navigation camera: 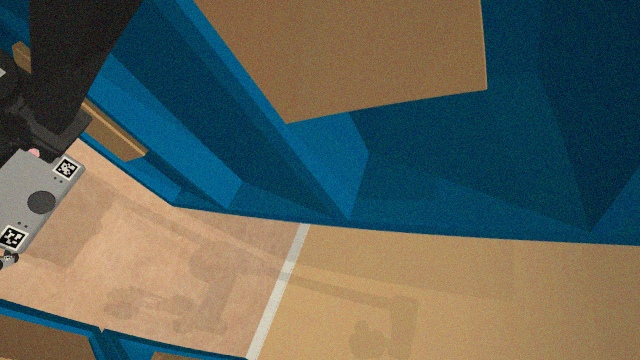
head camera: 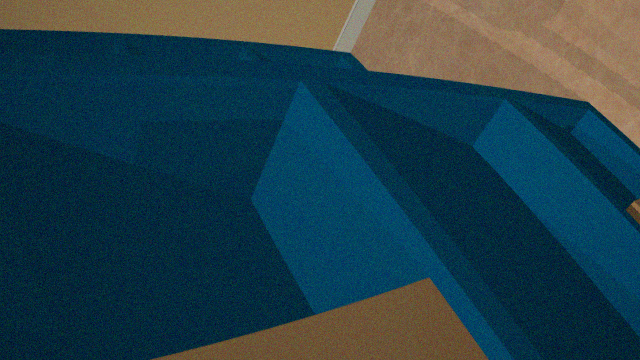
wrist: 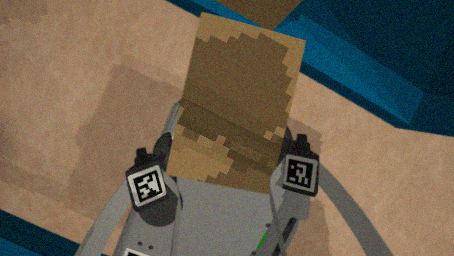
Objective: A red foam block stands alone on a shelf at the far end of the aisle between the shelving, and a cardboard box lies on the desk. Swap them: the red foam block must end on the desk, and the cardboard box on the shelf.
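Pixels of known places: gripper, between the fingertips: [wrist: 222, 145]; robot's base, origin of its link: [navigation camera: 41, 199].
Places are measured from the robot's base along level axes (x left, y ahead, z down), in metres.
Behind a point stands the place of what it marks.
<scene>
My gripper [wrist: 222, 145] @[x -0.163, y -0.022, z -0.366 m] is shut on the cardboard box [wrist: 240, 95] @[x -0.199, y -0.012, z -0.415 m], a tan box held between the two fingertips in the wrist view and reaching forward past them. The floor shows below the box, and the robot's grey base lies behind it. The box does not show clearly in the head or navigation view. The red foam block and the desk do not show in these views.
Blue shelving [head camera: 340, 200] @[x 0.308, y 0.287, z -0.991 m] [navigation camera: 320, 160] @[x 0.288, y 0.262, z -0.991 m] [wrist: 350, 65] stands close beside the robot, holding a large brown box [head camera: 360, 325] @[x 0.277, y 0.138, z -1.087 m] [navigation camera: 375, 55] @[x 0.279, y 0.093, z -1.160 m] and a long one [navigation camera: 112, 135] @[x 0.282, y 0.035, z -0.300 m]. More shelving [navigation camera: 101, 337] @[x -0.365, y 0.422, z -0.113 m] is across the aisle. A white line [head camera: 354, 25] @[x 0.532, y 1.411, z -0.048 m] [navigation camera: 280, 292] @[x 0.083, y 1.392, z -0.073 m] crosses the floor.
</scene>
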